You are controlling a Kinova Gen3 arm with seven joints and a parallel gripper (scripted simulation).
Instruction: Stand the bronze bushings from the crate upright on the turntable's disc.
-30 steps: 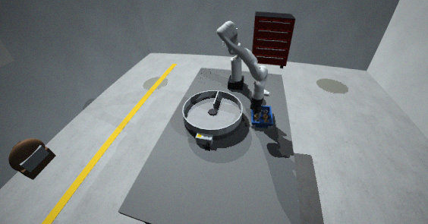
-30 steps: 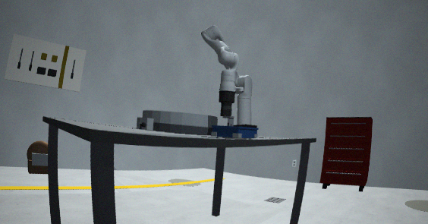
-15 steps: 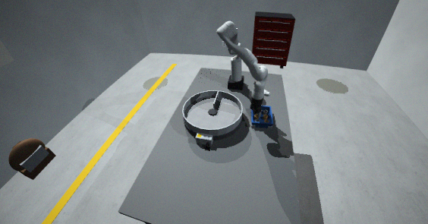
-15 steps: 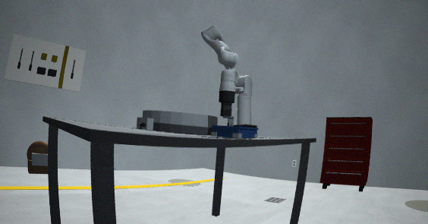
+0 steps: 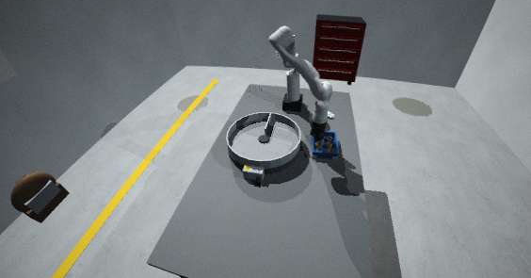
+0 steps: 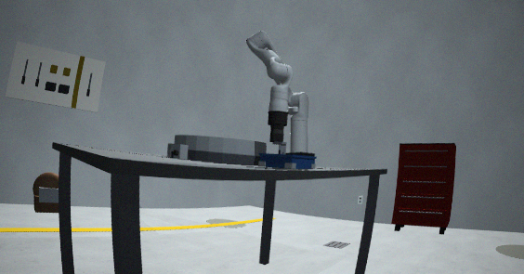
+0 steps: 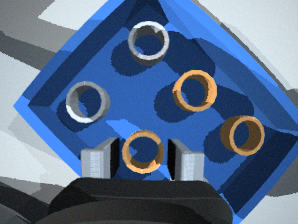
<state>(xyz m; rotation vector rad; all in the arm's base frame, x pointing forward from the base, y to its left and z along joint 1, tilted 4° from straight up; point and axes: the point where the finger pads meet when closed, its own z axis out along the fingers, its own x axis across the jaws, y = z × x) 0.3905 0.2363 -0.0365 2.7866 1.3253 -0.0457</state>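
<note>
The blue crate lies 3 cm to the left of my hand, 3 cm below it and 1 cm behind it. The rest, counted from my hand: turntable: 31 cm to the right, 8 cm ahead.
</note>
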